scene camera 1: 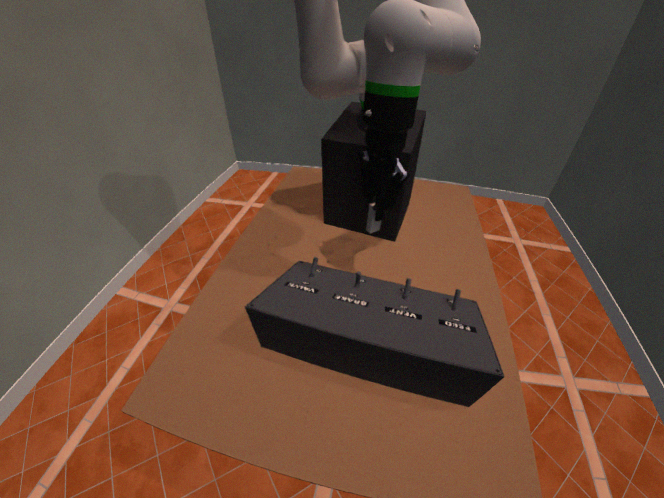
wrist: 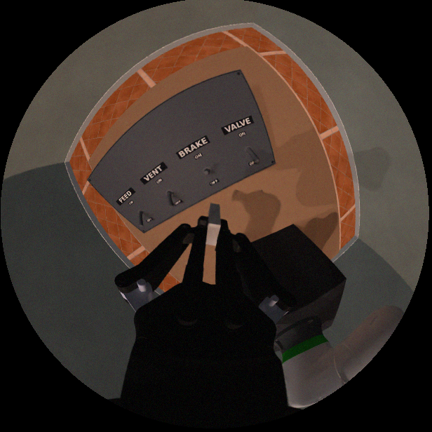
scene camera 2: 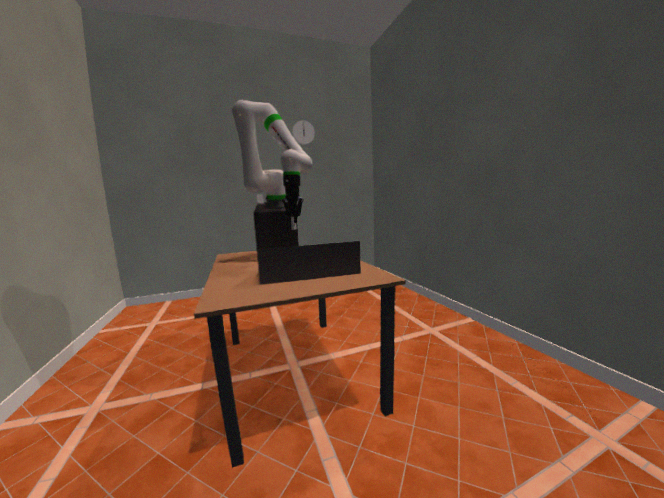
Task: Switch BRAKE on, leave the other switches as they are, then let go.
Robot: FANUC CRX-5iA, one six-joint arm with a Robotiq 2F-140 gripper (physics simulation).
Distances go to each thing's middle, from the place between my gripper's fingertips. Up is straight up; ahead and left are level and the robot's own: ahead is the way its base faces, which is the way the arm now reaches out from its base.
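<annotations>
That dark switch box (scene camera 1: 420, 343) is 1 cm to the left of my hand and 14 cm ahead of it, and it's 14 cm below my hand as well.
</annotations>
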